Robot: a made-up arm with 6 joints.
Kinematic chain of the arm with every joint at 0, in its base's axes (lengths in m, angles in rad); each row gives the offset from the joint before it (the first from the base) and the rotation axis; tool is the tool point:
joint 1: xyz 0 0 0.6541 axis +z
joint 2: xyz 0.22 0 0 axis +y
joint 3: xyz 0 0 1.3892 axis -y
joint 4: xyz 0 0 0.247 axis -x
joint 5: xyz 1.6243 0 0 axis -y
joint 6: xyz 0.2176 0 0 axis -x
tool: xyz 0 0 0
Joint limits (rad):
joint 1: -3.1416..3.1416
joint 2: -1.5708..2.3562
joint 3: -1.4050..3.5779
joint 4: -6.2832..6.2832
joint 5: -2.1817..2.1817
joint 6: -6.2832..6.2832
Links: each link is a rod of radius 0.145 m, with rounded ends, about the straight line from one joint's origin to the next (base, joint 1, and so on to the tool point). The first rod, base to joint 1, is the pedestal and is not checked.
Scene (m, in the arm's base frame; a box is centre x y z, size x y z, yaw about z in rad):
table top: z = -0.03
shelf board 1: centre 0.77 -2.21 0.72 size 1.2 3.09 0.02 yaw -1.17
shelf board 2: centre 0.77 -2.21 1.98 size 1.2 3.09 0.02 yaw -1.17
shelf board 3: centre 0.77 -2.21 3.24 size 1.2 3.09 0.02 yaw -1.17
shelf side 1: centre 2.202 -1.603 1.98 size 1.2 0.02 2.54 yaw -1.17
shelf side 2: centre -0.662 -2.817 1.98 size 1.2 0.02 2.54 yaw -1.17
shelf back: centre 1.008 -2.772 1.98 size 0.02 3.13 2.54 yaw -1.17
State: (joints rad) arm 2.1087 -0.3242 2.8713 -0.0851 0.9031 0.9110
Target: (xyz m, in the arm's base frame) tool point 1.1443 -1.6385 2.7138
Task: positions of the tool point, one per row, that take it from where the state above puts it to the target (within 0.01 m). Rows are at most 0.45 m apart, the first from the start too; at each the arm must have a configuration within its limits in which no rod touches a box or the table.
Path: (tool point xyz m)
1: 0.8866 -1.3322 1.5012
2: 0.7292 -0.9986 1.4595
3: 0.8445 -1.1041 1.8736
4: 0.9055 -1.1286 2.2995
5: 0.9055 -1.0749 2.7138
6: 1.0411 -1.3571 2.7501
7: 1.1443 -1.6386 2.7138

